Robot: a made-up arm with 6 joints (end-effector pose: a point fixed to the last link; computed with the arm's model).
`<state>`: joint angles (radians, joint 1 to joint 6).
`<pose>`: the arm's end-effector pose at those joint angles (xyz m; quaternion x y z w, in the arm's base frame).
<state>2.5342 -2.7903 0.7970 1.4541 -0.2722 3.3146</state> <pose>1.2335 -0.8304 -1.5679 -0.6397 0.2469 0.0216 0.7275</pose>
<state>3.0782 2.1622 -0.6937 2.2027 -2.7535 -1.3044</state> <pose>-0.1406 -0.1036 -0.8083 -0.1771 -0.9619 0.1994 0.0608</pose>
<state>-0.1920 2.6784 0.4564 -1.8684 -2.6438 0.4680</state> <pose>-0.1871 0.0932 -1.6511 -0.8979 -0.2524 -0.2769 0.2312</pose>
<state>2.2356 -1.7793 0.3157 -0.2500 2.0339 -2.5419</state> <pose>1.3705 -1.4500 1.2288 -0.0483 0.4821 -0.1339 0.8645</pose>
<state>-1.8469 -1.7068 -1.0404 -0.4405 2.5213 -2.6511</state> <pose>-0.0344 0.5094 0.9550 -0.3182 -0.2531 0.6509 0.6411</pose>
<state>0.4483 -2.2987 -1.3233 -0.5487 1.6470 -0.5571</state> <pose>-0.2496 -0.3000 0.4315 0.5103 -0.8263 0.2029 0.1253</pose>
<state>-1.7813 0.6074 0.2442 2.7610 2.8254 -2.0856</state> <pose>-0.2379 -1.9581 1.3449 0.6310 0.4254 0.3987 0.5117</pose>
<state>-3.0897 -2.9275 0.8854 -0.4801 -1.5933 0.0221</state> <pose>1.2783 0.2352 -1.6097 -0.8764 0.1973 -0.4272 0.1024</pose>
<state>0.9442 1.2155 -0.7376 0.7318 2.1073 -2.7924</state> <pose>0.7342 0.7730 -0.1383 -0.7032 -0.6996 -0.1152 0.0527</pose>
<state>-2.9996 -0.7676 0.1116 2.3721 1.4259 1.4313</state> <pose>0.3873 -0.0826 2.5391 0.4768 -0.7416 -0.4668 0.0695</pose>
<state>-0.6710 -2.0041 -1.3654 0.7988 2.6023 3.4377</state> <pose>-0.4505 0.1883 0.6843 -0.0122 0.1992 0.8363 0.5107</pose>
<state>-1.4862 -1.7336 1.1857 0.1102 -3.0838 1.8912</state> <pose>-0.4083 2.5782 0.4911 -0.5340 0.5643 -0.3783 0.5034</pose>
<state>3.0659 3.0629 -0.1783 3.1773 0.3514 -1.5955</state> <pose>1.0380 -0.2692 -0.8513 0.6788 -0.1803 0.1352 0.6988</pose>
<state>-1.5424 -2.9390 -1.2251 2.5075 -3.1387 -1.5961</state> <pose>0.1368 0.5793 0.1997 -0.2684 0.6847 0.1734 0.6551</pose>
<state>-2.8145 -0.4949 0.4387 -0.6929 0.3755 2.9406</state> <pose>-0.1417 0.1064 2.6578 0.2640 -0.6757 0.4855 0.4878</pose>
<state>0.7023 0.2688 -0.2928 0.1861 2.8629 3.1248</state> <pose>1.1937 0.7654 1.3101 -0.3470 -0.2332 -0.8472 0.3279</pose>
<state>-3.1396 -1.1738 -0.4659 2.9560 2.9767 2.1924</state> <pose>0.4843 -0.1859 1.8508 -0.8436 0.1694 0.3860 0.3326</pose>
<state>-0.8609 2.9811 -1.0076 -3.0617 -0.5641 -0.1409</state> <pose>-0.2039 0.5280 -0.0685 0.1458 -0.0237 0.8921 0.4271</pose>
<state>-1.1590 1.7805 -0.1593 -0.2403 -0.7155 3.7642</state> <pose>0.2194 -0.9636 -0.8976 -0.3412 -0.0510 0.7741 0.5307</pose>
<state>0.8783 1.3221 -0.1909 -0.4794 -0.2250 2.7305</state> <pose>1.0270 0.9738 -0.3285 0.6443 -0.0188 -0.7644 0.0123</pose>
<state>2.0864 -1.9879 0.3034 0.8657 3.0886 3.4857</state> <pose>1.2065 -1.8789 0.6840 0.5184 0.7058 -0.4188 0.2400</pose>
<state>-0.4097 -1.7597 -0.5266 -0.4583 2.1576 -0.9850</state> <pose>-0.9616 0.2317 1.2972 0.0636 0.9054 -0.4012 0.1237</pose>
